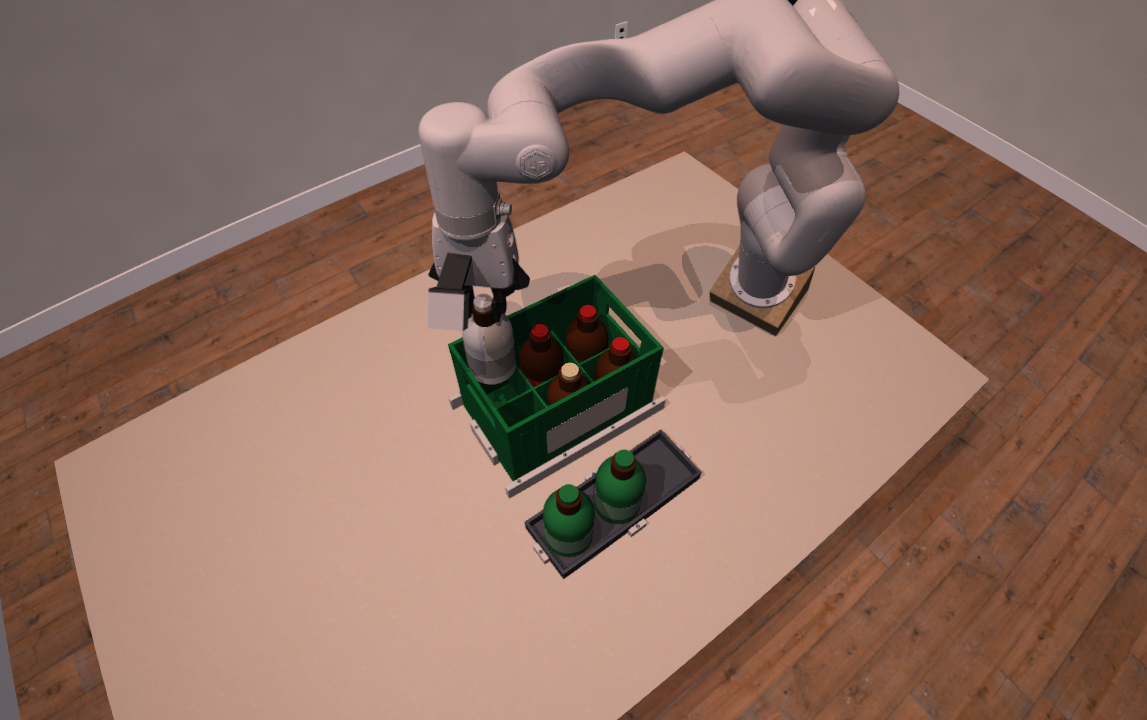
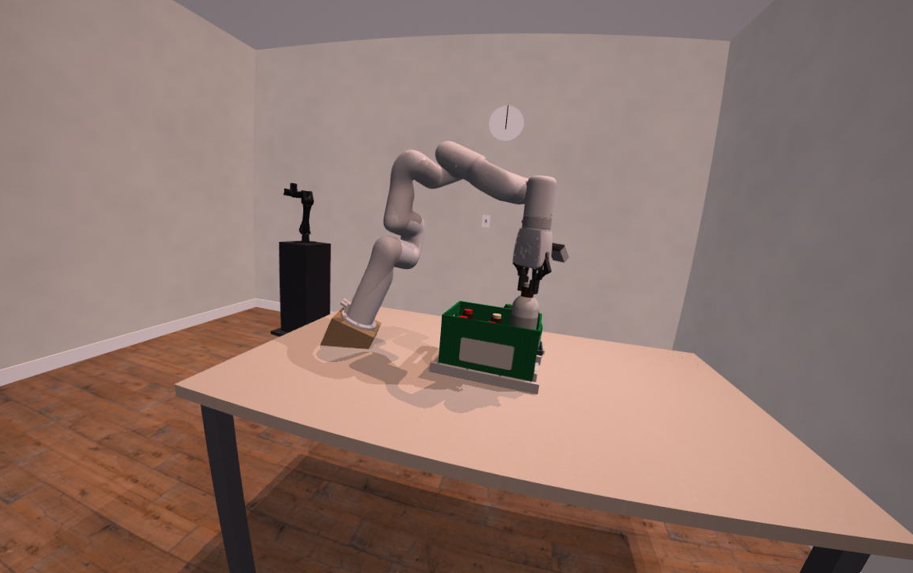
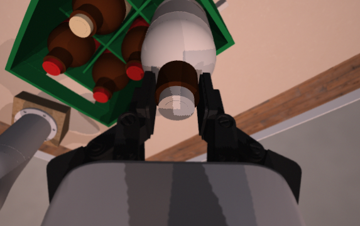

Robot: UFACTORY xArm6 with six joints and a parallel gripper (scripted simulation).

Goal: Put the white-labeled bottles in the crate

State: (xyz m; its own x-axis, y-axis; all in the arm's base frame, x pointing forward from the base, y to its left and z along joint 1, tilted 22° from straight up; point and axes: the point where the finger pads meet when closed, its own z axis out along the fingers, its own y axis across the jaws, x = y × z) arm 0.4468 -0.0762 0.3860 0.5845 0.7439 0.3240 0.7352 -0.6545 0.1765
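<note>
My hand is 7 cm above the white-labeled bottle. From my hand the other things lie so: tray: 8 cm behind, 24 cm to the left, 27 cm below; crate: 9 cm behind, 4 cm to the left, 20 cm below.
</note>
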